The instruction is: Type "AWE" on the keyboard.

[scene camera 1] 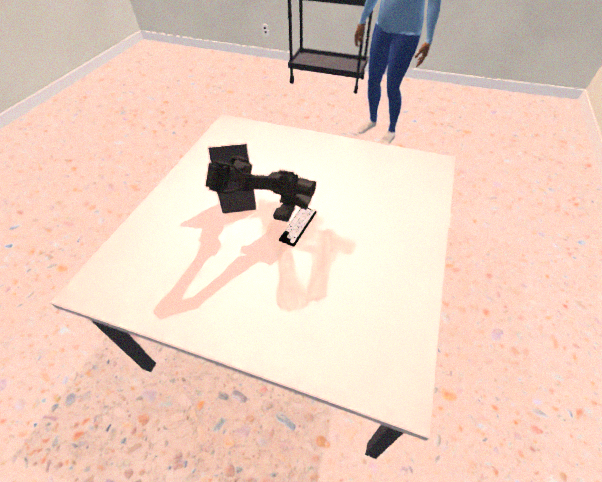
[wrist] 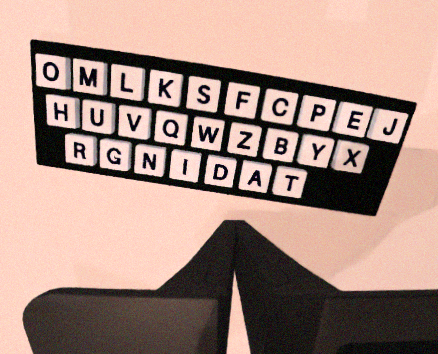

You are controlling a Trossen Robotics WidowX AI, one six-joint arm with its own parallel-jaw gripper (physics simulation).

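Frame: origin at the arm's base, x ahead, y left, z up, level; centimetres.
Seen in the pictures: gripper, fingertip midpoint: (wrist: pixel 233 229); arm's base, origin of the base link: (scene camera 1: pixel 237 166).
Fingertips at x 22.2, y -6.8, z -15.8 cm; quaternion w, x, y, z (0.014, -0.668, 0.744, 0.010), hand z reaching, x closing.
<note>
Offsets run from my fingertips to a thing's middle. Level surfaces: height alone.
A black keyboard @(dx +3.2, dy +0.6, dz -5.2 cm) (scene camera 1: pixel 299 226) (wrist: pixel 340 187) with white letter keys lies on the table. In the wrist view its rows read O M L K S F C P E J, then H U V Q W Z B Y X, then R G N I D A T. The A key @(dx +0.7, dy -1.4, dz -4.6 cm) (wrist: pixel 255 178) is in the bottom row, the W key @(dx +3.4, dy +1.1, dz -4.6 cm) (wrist: pixel 207 133) in the middle row and the E key @(dx +3.5, dy -6.8, dz -4.6 cm) (wrist: pixel 354 120) in the top row. My gripper (wrist: pixel 233 229) is shut and empty. In the wrist view its tips show just below the bottom row, under the D and A keys. In the scene view the fingertips cannot be made out.
The keyboard lies on a large pale table @(dz -5.9 cm) (scene camera 1: pixel 376 301). The arm's dark base plate (scene camera 1: pixel 237 199) is on the table left of the keyboard. A person (scene camera 1: pixel 394 55) in blue stands behind the table's far edge, beside a black shelf rack (scene camera 1: pixel 326 69). Arm shadows fall across the table.
</note>
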